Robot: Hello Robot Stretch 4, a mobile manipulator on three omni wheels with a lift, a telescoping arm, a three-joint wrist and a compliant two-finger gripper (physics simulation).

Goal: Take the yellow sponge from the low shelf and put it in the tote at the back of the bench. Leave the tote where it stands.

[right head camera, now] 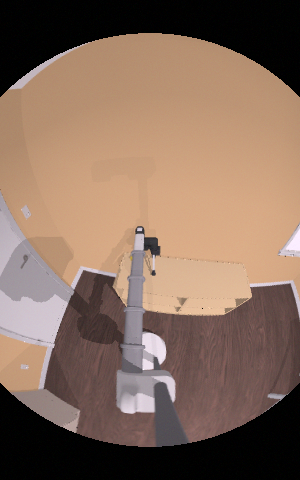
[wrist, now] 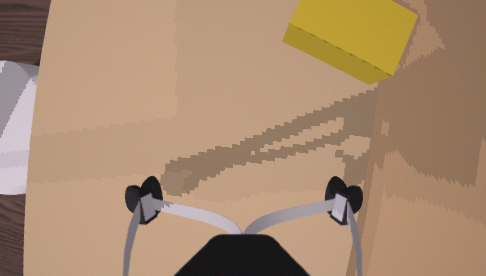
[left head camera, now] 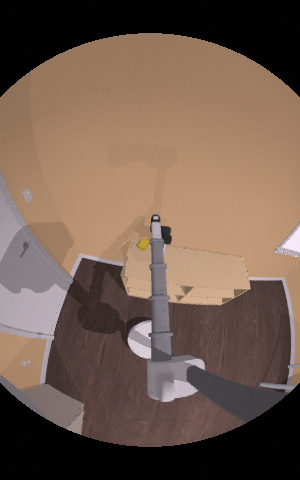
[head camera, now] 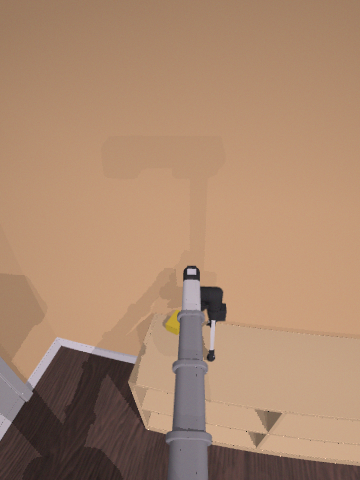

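Seen in the pictures: gripper, between the fingertips: (right head camera: 153,265) (wrist: 243,192) (head camera: 210,342); robot's base, origin of its link: (right head camera: 145,349) (left head camera: 147,338).
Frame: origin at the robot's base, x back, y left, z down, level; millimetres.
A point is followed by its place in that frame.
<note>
The yellow sponge (head camera: 173,322) @[x -795, y 81, z -627 mm] (left head camera: 143,244) @[x -794, y 65, z -627 mm] (wrist: 350,35) @[x -809, y 51, z -627 mm] lies on the top board of the low wooden shelf (head camera: 280,365) @[x -606, y -379, z -582 mm] (left head camera: 215,267) @[x -580, y -595, z -582 mm] (right head camera: 210,277) @[x -575, y -579, z -582 mm] (wrist: 105,90) @[x -572, y 18, z -582 mm], near its left end and the wall. The arm partly hides it in the head camera view. My gripper (wrist: 243,192) @[x -714, y -88, z -596 mm] is open, with its fingers wide apart and nothing between them. In the wrist view the sponge is beyond the fingertips, at the upper right, apart from them, and cut off by the frame's top edge. In the head camera view one fingertip shows right of the arm. The tote and the bench do not show.
The tan wall (head camera: 200,200) @[x -878, y -30, z -1194 mm] rises directly behind the shelf. A grey door (left head camera: 30,300) @[x -149, y 1110, z -537 mm] (right head camera: 25,285) @[x -325, y 1083, z -723 mm] is at the left. A beige box-like piece (left head camera: 62,407) (right head camera: 55,410) stands at the lower left. The telescoping arm (head camera: 189,400) @[x -300, y -1, z -1006 mm] reaches over the shelf.
</note>
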